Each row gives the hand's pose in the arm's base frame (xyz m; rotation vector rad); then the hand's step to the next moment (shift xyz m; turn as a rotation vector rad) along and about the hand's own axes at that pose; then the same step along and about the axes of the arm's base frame.
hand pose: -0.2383 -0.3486 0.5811 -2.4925 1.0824 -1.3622
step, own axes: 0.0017 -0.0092 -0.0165 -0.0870 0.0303 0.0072
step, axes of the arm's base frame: -0.0072 0.0096 0.0147 -0.0409 0.0305 -0.0771
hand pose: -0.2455 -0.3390 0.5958 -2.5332 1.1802 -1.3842
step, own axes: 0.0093 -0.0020 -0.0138 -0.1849 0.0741 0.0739
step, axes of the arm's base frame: -0.0059 0.0000 0.0157 -0.0500 0.0392 -0.2027
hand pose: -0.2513 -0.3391 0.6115 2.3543 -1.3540 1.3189
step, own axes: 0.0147 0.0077 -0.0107 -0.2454 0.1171 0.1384
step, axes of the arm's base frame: -0.0092 -0.0088 0.0151 -0.0552 0.0214 -0.2993
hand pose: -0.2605 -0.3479 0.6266 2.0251 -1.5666 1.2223
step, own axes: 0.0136 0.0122 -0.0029 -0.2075 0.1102 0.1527
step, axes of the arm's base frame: -0.0117 -0.0111 0.0091 -0.0412 -0.0101 -0.2770
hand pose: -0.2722 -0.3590 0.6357 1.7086 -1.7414 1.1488
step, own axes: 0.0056 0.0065 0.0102 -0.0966 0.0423 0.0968
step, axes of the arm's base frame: -0.0046 -0.0122 -0.0029 -0.0045 -0.0242 -0.1410
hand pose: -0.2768 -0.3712 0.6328 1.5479 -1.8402 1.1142
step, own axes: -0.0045 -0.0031 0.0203 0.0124 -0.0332 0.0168
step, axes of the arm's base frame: 0.0068 -0.0143 -0.0139 0.0312 -0.0217 0.0097
